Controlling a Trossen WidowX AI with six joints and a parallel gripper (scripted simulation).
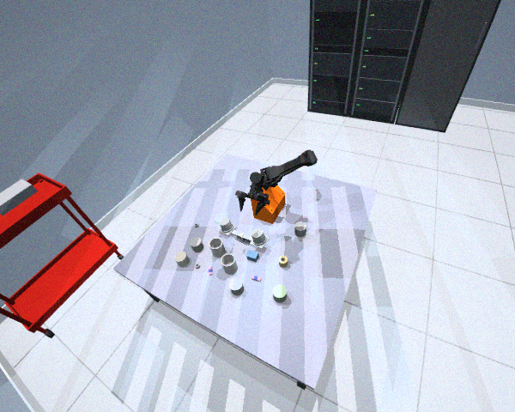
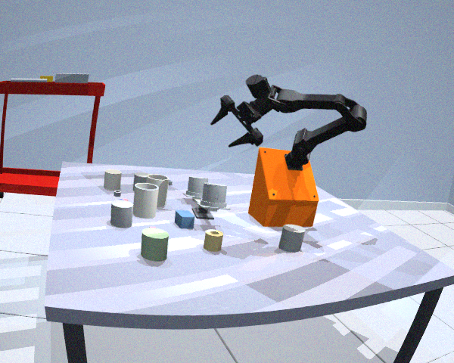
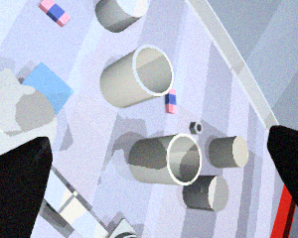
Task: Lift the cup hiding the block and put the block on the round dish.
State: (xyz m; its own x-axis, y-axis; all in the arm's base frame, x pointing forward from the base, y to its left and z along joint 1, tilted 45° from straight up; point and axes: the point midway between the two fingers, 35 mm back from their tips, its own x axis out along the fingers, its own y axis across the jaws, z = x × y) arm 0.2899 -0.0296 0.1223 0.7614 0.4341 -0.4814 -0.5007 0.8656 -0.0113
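My gripper tip is 3 cm past the teal block, 21 cm to the left of it and 24 cm above it. The rest, counted from my gripper tip: small balance 1 cm behind, 8 cm to the right, 26 cm below; then yellow ring 6 cm ahead, 21 cm to the left, 26 cm below; then pale round dish 10 cm behind, 31 cm to the right, 28 cm below.
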